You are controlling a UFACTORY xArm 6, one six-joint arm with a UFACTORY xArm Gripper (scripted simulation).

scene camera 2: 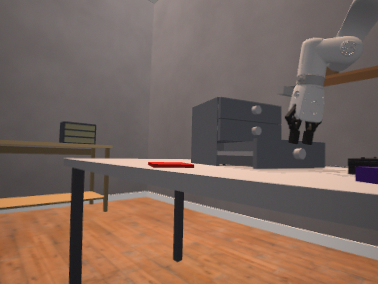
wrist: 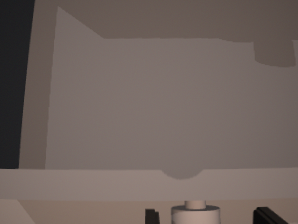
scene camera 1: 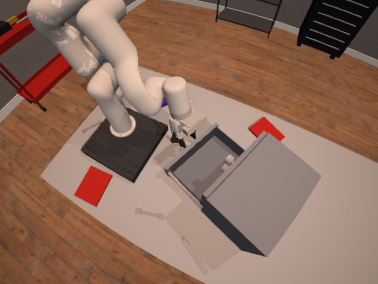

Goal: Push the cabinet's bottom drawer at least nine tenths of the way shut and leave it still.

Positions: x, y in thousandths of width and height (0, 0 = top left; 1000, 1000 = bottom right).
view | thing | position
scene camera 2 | bottom drawer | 692, 540
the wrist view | bottom drawer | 498, 444
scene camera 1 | bottom drawer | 520, 593
